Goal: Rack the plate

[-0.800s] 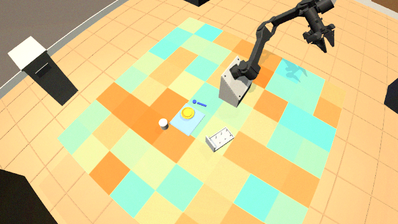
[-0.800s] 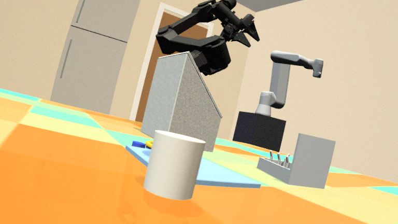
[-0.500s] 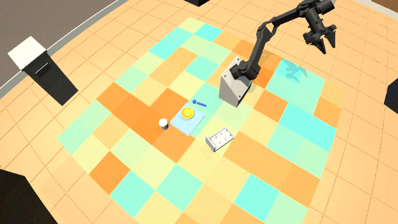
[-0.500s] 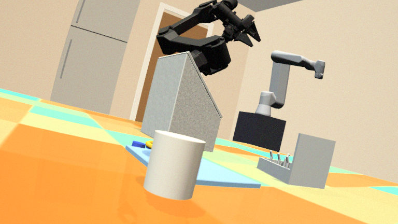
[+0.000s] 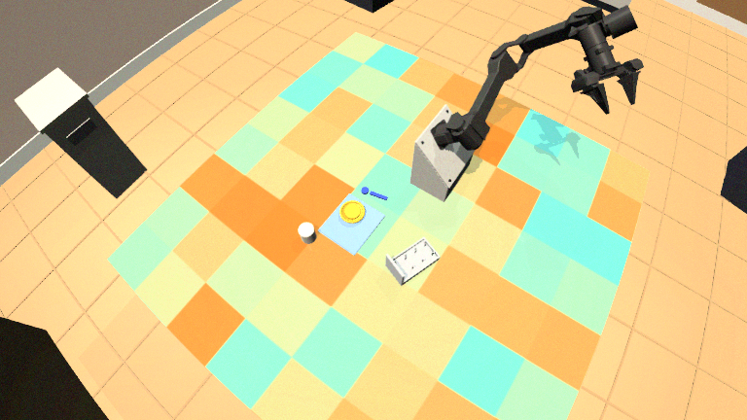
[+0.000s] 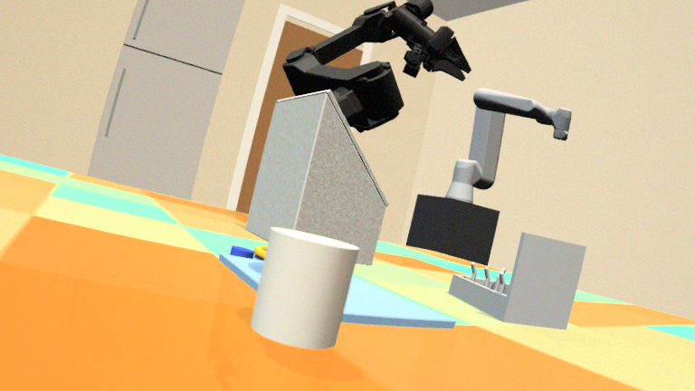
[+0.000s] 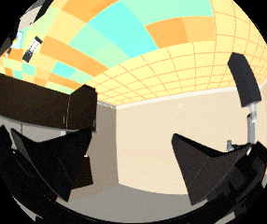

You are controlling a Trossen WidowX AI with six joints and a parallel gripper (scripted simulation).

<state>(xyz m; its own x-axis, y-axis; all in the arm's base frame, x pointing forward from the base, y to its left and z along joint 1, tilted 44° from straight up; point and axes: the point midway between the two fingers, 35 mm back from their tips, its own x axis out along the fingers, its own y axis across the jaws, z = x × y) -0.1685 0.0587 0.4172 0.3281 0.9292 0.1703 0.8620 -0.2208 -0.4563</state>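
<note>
The yellow plate is 470 mm ahead of my gripper tip, 440 mm to the right of it and 380 mm below it. The rest, counted from my gripper tip: dish rack: 470 mm ahead, 220 mm to the right, 370 mm below; then light blue mat: 490 mm ahead, 420 mm to the right, 390 mm below; then blue utensil: 380 mm ahead, 450 mm to the right, 390 mm below.
</note>
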